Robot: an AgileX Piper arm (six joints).
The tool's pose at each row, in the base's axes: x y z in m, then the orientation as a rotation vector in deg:
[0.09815, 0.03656, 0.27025, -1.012, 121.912, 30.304]
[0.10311, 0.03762, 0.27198, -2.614, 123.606, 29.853]
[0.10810, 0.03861, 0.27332, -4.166, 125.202, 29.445]
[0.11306, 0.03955, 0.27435, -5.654, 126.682, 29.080]
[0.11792, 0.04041, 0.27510, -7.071, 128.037, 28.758]
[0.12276, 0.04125, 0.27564, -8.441, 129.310, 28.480]
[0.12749, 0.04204, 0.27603, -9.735, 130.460, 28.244]
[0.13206, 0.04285, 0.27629, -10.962, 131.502, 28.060]
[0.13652, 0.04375, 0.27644, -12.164, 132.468, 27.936]
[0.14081, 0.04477, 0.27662, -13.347, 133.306, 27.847]
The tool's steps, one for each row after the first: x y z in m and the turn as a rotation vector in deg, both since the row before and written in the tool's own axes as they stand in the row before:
[-0.00406, 0.00056, 0.00345, 0.009, 1.861, -1.035]
[-0.00391, 0.00028, 0.00351, -0.019, 1.774, -0.980]
[-0.00377, 0.00007, 0.00351, -0.045, 1.666, -0.922]
[-0.00360, -0.00014, 0.00346, -0.069, 1.545, -0.864]
[-0.00352, -0.00028, 0.00346, -0.095, 1.470, -0.817]
[-0.00342, -0.00040, 0.00336, -0.115, 1.347, -0.762]
[-0.00329, -0.00043, 0.00326, -0.143, 1.240, -0.708]
[-0.00320, -0.00039, 0.00322, -0.186, 1.172, -0.678]
[-0.00316, -0.00027, 0.00307, -0.216, 1.053, -0.672]

